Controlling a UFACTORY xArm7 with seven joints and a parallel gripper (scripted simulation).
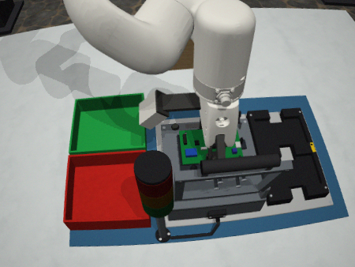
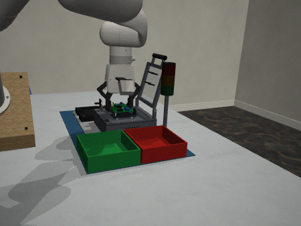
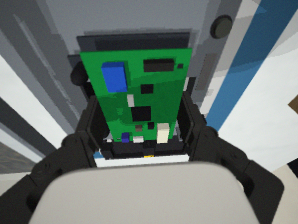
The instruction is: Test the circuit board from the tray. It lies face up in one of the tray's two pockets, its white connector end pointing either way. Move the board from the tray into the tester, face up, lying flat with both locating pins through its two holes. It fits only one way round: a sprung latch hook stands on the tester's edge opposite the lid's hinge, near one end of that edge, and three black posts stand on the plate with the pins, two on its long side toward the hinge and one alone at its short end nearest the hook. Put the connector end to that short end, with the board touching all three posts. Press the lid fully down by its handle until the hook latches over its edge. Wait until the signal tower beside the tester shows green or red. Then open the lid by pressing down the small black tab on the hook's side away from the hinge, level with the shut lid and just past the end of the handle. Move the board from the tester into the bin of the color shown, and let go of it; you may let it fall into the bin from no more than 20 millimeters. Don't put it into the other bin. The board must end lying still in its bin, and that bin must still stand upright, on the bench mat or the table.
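Right now my hand is right at the green circuit board. From my hand the other things lie so: tester plate: 10 mm ahead, 10 mm to the left, 20 mm below; tester lid: 130 mm ahead, 90 mm above; latch hook: 60 mm behind, 60 mm to the left.
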